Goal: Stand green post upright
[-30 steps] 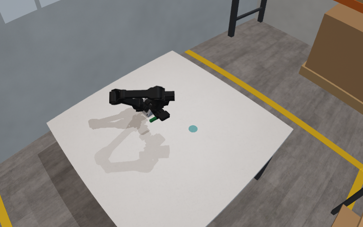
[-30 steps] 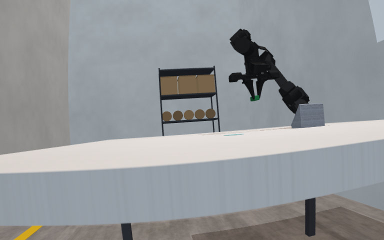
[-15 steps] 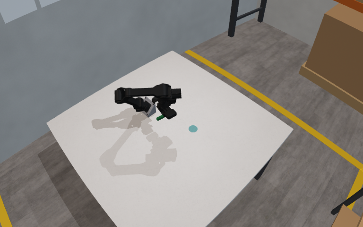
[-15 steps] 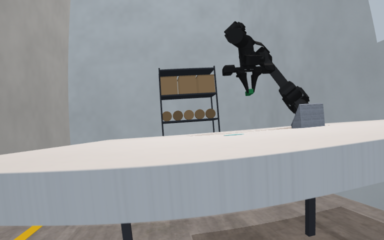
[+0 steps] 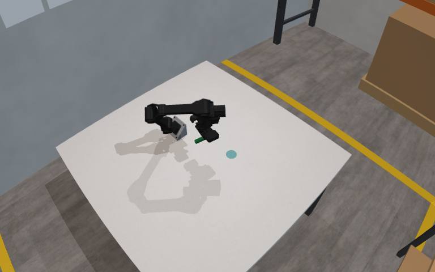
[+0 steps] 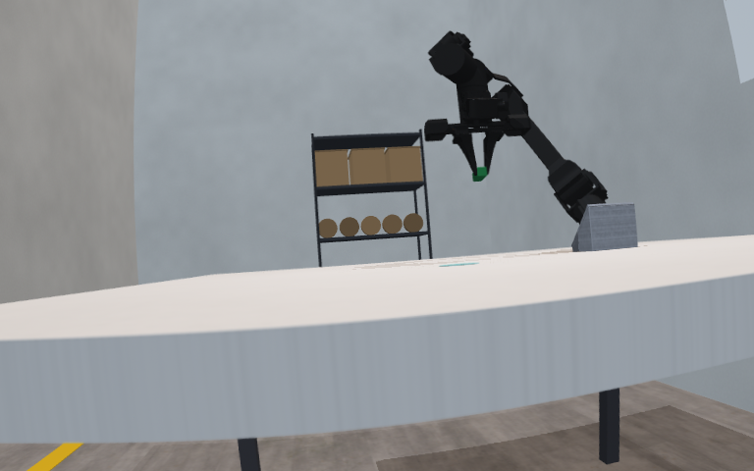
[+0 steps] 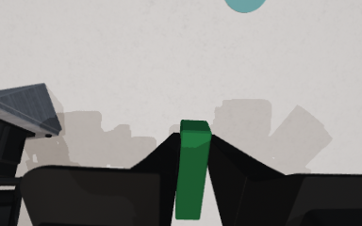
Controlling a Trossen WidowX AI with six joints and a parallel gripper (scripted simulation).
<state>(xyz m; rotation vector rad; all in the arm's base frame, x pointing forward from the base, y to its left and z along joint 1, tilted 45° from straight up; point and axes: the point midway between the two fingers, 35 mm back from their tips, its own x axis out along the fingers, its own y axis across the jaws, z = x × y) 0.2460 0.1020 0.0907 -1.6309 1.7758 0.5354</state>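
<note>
My hand is 9 cm short of the cyan circle, 11 cm to the right of it and 18 cm above it. Round my hand: green post 2 cm to the right, 3 cm below.
</note>
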